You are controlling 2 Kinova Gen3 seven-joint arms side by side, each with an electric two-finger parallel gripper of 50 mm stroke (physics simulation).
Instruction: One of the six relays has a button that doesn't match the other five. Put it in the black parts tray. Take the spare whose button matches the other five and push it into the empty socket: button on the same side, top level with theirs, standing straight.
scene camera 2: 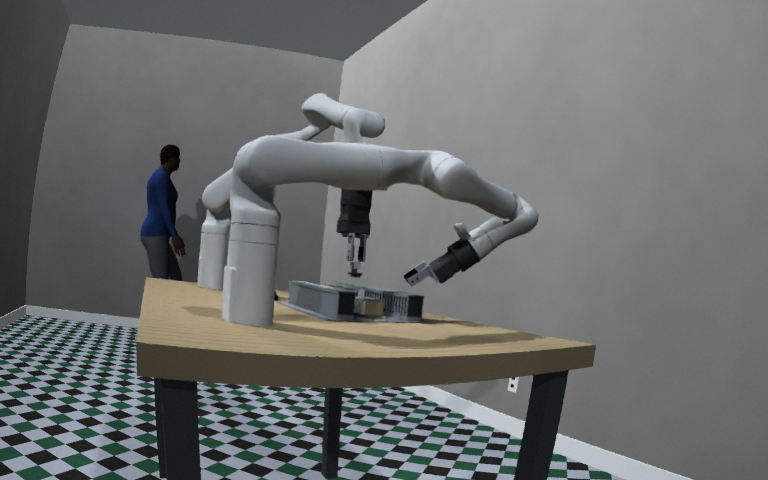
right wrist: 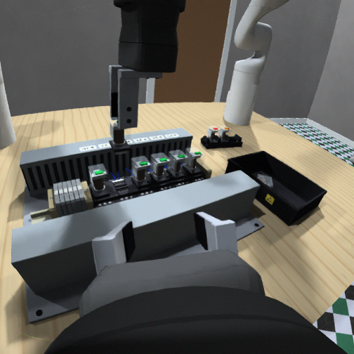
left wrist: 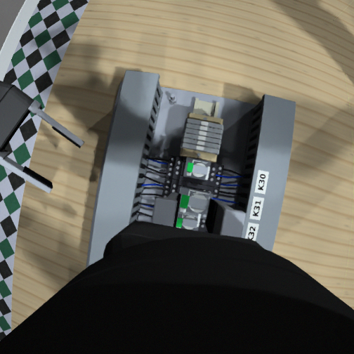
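Seen in the pictures: left gripper, fingertip midpoint: (scene camera 2: 355, 261); right gripper, fingertip midpoint: (scene camera 2: 407, 281); left arm's base at its link origin: (scene camera 2: 210, 287); right arm's base at its link origin: (scene camera 2: 248, 321).
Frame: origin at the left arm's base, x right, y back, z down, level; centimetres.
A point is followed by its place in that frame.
My left gripper (scene camera 2: 355, 261) @(y -33.2, x 44.2, z -12.8 cm) (left wrist: 192, 208) (right wrist: 122, 122) points down, shut on a clear relay (scene camera 2: 355, 272) @(y -32.9, x 45.8, z -10.1 cm) (left wrist: 197, 202) (right wrist: 118, 136) with a green button. It holds the relay upright above the relay row, apart from it. In the left wrist view the held relay covers the place between two seated relays. In the right wrist view five seated relays with green buttons show, among them one (right wrist: 99, 180) beside the empty socket (right wrist: 119, 185). A clear relay (right wrist: 264, 179) lies in the black parts tray (right wrist: 286, 210). My right gripper (scene camera 2: 411, 276) @(y -47.3, x 43.3, z -8.9 cm) (left wrist: 64, 165) (right wrist: 164, 230) is open and empty.
Grey slotted ducts (left wrist: 277, 130) (right wrist: 135, 205) flank the row. A grey terminal block (left wrist: 202, 136) (right wrist: 69, 197) stands at its end. A black holder (right wrist: 221, 143) with two spares, red-buttoned (right wrist: 213, 132) and orange-buttoned (right wrist: 224, 132), stands behind the tray. A person (scene camera 2: 161, 206) stands beyond the table.
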